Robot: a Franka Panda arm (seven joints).
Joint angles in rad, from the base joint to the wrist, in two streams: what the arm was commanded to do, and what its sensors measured. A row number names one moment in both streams.
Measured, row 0: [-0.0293, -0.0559, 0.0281, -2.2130, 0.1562, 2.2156, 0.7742]
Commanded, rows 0 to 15: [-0.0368, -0.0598, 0.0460, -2.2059, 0.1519, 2.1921, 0.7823]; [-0.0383, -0.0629, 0.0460, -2.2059, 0.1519, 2.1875, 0.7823]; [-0.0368, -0.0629, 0.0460, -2.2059, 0.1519, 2.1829, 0.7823]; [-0.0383, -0.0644, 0.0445, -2.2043, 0.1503, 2.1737, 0.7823]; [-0.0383, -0.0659, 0.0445, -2.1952, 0.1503, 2.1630, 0.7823]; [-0.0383, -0.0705, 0.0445, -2.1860, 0.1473, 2.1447, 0.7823]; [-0.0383, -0.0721, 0.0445, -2.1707, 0.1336, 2.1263, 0.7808]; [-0.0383, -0.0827, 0.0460, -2.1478, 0.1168, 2.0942, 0.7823]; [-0.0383, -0.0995, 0.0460, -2.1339, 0.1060, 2.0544, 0.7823]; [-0.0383, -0.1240, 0.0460, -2.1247, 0.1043, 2.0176, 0.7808]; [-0.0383, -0.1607, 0.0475, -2.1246, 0.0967, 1.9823, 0.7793]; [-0.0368, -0.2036, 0.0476, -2.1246, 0.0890, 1.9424, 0.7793]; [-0.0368, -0.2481, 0.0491, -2.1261, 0.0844, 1.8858, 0.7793]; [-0.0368, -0.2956, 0.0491, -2.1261, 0.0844, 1.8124, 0.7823]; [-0.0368, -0.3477, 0.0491, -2.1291, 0.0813, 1.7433, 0.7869]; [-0.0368, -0.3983, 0.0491, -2.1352, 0.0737, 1.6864, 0.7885]
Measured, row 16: [-0.0293, -0.2356, 0.0355, -2.1059, 0.1020, 1.8398, 0.7738]
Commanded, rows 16 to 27: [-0.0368, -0.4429, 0.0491, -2.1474, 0.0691, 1.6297, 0.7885]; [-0.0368, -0.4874, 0.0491, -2.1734, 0.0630, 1.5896, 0.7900]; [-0.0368, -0.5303, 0.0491, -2.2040, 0.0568, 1.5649, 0.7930]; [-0.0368, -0.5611, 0.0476, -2.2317, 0.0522, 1.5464, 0.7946]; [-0.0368, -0.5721, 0.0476, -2.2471, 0.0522, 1.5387, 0.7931]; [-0.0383, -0.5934, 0.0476, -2.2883, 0.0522, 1.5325, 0.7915]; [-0.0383, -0.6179, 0.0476, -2.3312, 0.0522, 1.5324, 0.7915]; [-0.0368, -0.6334, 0.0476, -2.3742, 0.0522, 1.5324, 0.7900]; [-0.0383, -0.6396, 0.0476, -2.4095, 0.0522, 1.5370, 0.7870]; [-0.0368, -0.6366, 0.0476, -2.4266, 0.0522, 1.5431, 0.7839]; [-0.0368, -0.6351, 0.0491, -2.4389, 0.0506, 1.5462, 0.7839]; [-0.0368, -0.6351, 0.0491, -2.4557, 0.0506, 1.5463, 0.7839]
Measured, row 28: [-0.0298, -0.6220, 0.0357, -2.4006, 0.0638, 1.5304, 0.7791]
